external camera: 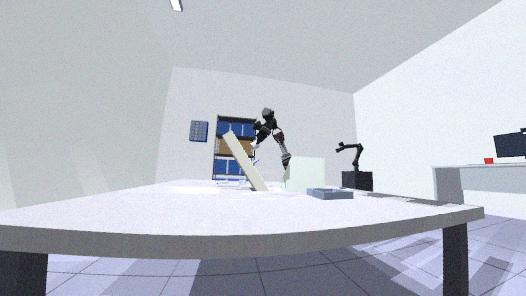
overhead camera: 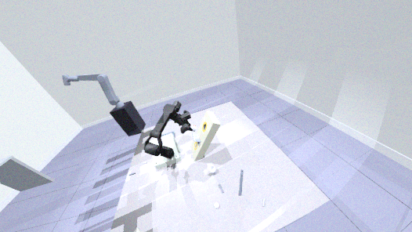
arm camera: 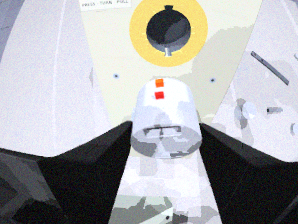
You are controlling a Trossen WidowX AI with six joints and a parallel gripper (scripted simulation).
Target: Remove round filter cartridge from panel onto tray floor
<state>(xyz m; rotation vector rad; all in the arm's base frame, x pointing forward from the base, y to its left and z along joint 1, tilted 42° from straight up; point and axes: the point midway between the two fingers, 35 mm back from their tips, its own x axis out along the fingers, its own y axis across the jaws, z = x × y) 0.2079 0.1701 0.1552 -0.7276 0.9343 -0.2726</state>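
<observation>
The blue-grey tray lies 33 cm behind my gripper tip, 26 cm below it and 25 cm to the left of it. Round my gripper tip: service panel 11 cm below, 6 cm ahead; then round filter cartridge right at my gripper tip.
</observation>
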